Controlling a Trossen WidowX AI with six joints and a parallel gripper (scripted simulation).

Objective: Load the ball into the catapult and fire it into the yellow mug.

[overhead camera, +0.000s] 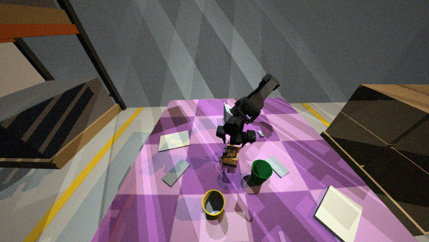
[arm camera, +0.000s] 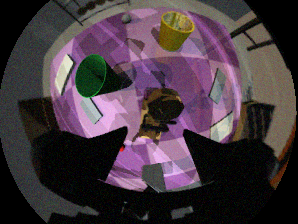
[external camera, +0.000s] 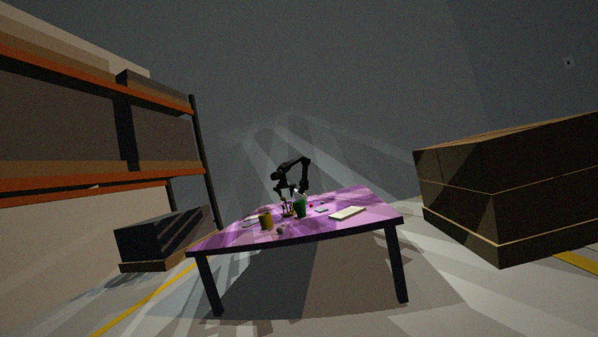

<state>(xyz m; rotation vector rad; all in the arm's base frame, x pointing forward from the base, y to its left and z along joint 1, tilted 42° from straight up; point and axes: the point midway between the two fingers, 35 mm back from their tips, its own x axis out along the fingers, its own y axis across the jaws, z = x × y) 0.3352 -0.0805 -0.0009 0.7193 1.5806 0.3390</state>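
Right now my gripper tip is 1 cm past the wooden catapult, 3 cm to the left of it and 7 cm above it. Round my gripper tip: yellow mug 24 cm ahead, 12 cm to the right, 11 cm below; then red ball 13 cm behind, 16 cm to the left, 13 cm below; then green mug 13 cm ahead, 11 cm to the left, 11 cm below.
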